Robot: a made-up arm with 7 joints. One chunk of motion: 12 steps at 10 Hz.
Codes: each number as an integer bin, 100 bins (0 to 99) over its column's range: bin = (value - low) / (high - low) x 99, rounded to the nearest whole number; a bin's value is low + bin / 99 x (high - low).
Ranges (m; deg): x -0.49..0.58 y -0.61..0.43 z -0.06..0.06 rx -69..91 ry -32..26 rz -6..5
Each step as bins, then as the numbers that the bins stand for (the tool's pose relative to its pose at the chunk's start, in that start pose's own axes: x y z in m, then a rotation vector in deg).
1 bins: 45 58 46 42 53 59
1 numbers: -0.0036 -0.0007 -0.0042 -1.12 -0.95 0.56
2 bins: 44 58 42 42 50 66
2 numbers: -0.0144 -0.0007 -0.0091 -1.12 -2.71 1.33
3 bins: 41 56 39 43 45 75
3 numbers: -0.0469 -0.0217 -0.0127 0.49 -5.64 2.33
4 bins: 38 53 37 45 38 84
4 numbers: -0.0793 -0.0532 -0.0152 3.73 -9.74 3.33
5 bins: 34 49 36 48 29 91
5 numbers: -0.1225 -0.0953 -0.0164 8.58 -15.01 4.11
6 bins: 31 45 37 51 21 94
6 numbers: -0.1549 -0.1373 -0.0152 13.42 -19.70 4.44
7 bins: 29 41 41 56 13 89
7 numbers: -0.1766 -0.1793 -0.0103 21.51 -24.38 3.89
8 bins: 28 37 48 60 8 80
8 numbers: -0.1874 -0.2213 -0.0018 27.97 -27.31 2.89
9 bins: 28 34 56 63 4 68
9 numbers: -0.1874 -0.2528 0.0079 32.82 -29.66 1.56
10 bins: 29 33 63 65 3 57
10 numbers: -0.1766 -0.2633 0.0164 36.05 -30.24 0.33
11 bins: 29 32 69 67 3 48
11 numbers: -0.1766 -0.2738 0.0236 39.28 -30.24 -0.67
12 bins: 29 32 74 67 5 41
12 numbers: -0.1766 -0.2738 0.0297 39.28 -29.07 -1.44
